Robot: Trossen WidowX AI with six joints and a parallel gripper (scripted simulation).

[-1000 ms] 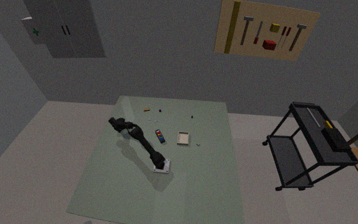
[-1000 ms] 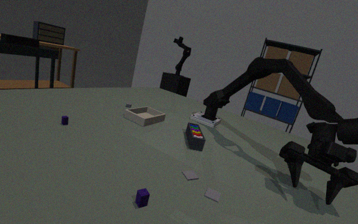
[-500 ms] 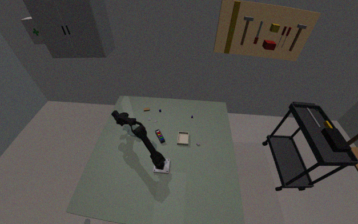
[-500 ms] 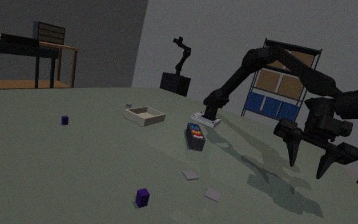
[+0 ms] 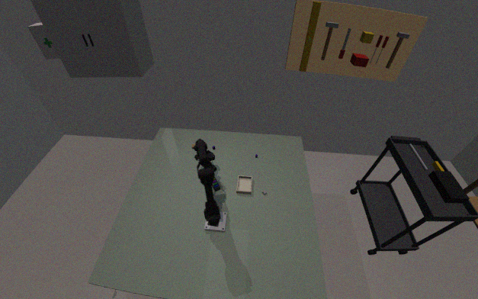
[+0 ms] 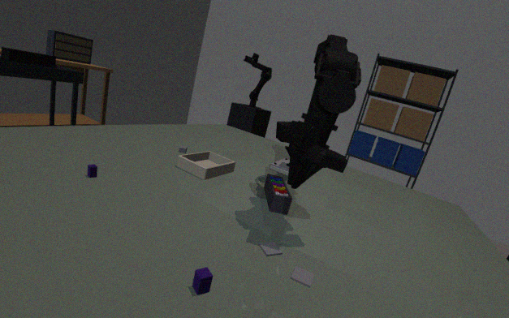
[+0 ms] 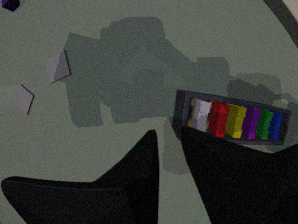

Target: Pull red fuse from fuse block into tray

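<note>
My gripper tip is now 5 cm above the red fuse, 4 cm to the left of it and 4 cm past it. Also, from my gripper tip: small grey block: 42 cm to the right, 8 cm behind, 7 cm below; beige tray: 27 cm to the right, 7 cm below, 5 cm behind.
</note>
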